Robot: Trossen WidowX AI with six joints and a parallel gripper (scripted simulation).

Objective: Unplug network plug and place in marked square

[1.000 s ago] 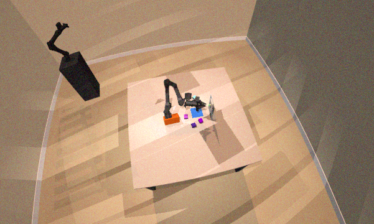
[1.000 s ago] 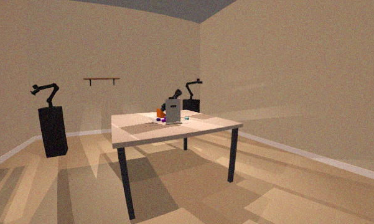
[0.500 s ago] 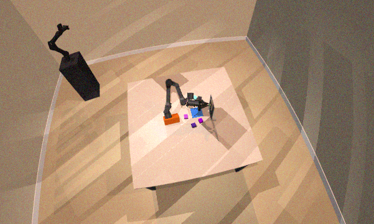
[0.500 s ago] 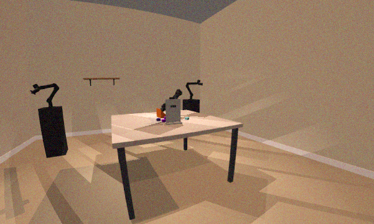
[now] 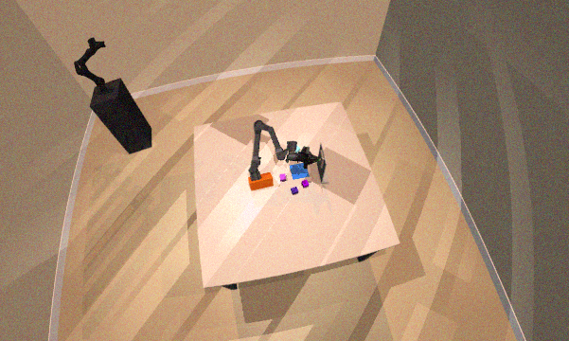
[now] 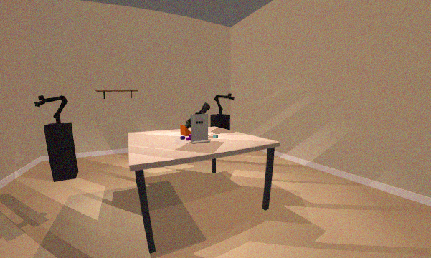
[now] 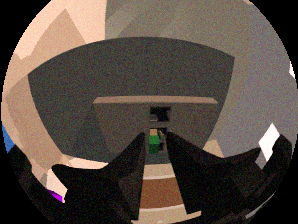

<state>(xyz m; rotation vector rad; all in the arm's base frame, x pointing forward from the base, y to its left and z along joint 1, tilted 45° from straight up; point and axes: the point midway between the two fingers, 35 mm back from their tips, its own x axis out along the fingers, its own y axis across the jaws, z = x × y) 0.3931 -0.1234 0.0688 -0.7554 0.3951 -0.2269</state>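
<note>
My gripper tip is 180 mm above the blue marked square, 110 mm past it and 60 mm to the right of it. Round my gripper tip: grey upright panel 70 mm below, 20 mm ahead, 10 mm to the right; network plug right at my gripper tip.
</note>
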